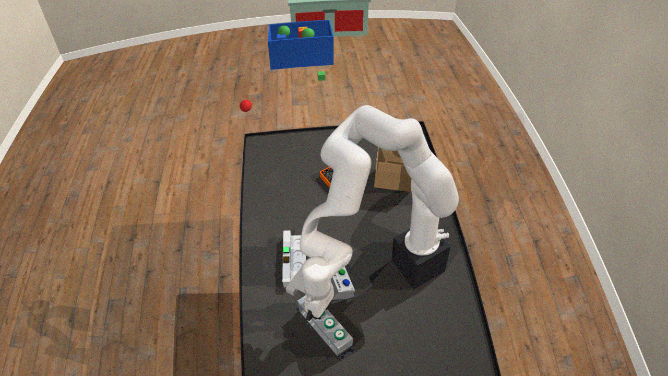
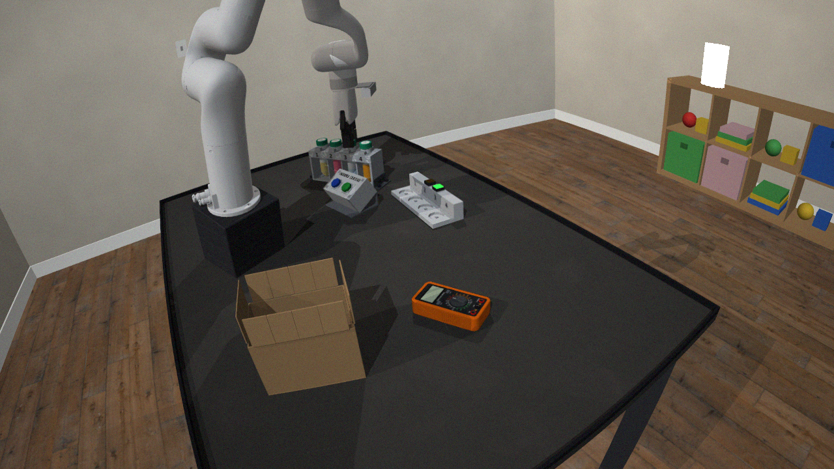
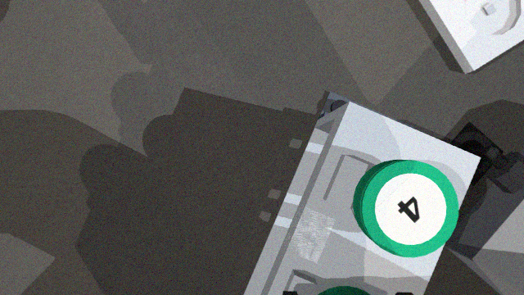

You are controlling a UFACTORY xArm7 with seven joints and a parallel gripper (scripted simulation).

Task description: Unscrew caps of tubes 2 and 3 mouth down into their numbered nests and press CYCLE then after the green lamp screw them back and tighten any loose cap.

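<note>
Right now the cap is 3 cm ahead of my hand, 4 cm to the right of it and 2 cm below it. From my hand the other things lie so: blue key 10 cm behind, 12 cm to the right, 6 cm below; green key 9 cm behind, 17 cm to the right, 6 cm below; key housing 8 cm behind, 15 cm to the right, 8 cm below.
</note>
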